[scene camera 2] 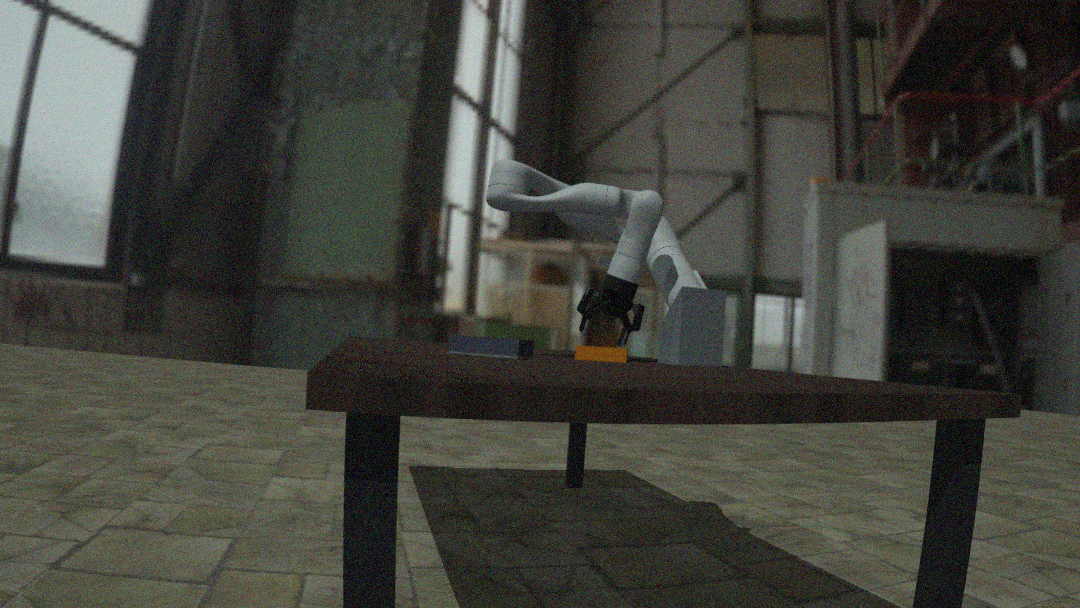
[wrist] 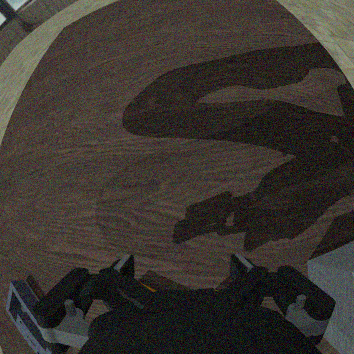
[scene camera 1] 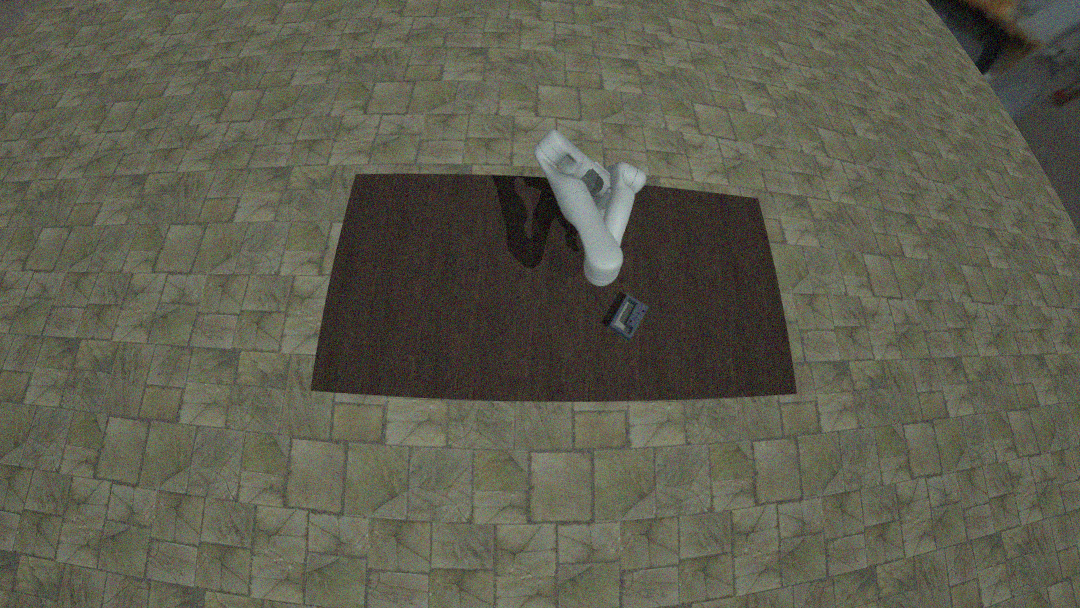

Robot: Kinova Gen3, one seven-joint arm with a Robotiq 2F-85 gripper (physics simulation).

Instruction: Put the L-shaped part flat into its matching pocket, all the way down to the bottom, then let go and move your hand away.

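Places are measured from the arm's base along level axes (x up, y ahead, z left), in centimetres.
Pixels of known places: gripper, fingertip midpoint: (scene camera 2: pixel 601 340) (wrist: pixel 182 265); arm's base, origin of the base link: (scene camera 2: pixel 691 308) (scene camera 1: pixel 602 185).
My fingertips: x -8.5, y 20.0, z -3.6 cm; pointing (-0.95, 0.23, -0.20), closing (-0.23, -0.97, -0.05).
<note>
For each thing: its top centre in the pictures, then the offset to it from my fingertips. Level surfaces: height alone.
- orange part, middle of its top: (scene camera 2: pixel 602 347) dz +5.1, dx -1.4, dy +1.0 cm
- slate-blue pocket board, middle of its top: (scene camera 2: pixel 492 337) (wrist: pixel 25 324) (scene camera 1: pixel 629 315) dz +17.6, dx -0.8, dy +26.2 cm
- dark wooden table, its level: dx -4.5 cm
An orange part (scene camera 2: pixel 600 354) lies low on the table in the second scene view. It is seen edge-on, so its L shape cannot be made out. A thin orange edge of the part (wrist: pixel 148 287) shows beside the left finger in the wrist view. The arm hides it in the first scene view. The slate-blue pocket board (scene camera 1: pixel 624 333) (scene camera 2: pixel 487 346) (wrist: pixel 25 298) lies apart from it, with pale and dark recesses on top. Which pocket matches is too small to tell. My gripper (scene camera 2: pixel 604 336) (wrist: pixel 182 265) is open and empty, low by the orange part, its fingers wide apart.
A tall grey block (scene camera 2: pixel 691 328) (wrist: pixel 332 290) stands on the dark wooden table (scene camera 1: pixel 423 324) (scene camera 2: pixel 793 392), on the other side of the gripper from the pocket board. The arm (scene camera 1: pixel 578 203) (scene camera 2: pixel 597 197) reaches over the table and casts a dark shadow on it.
</note>
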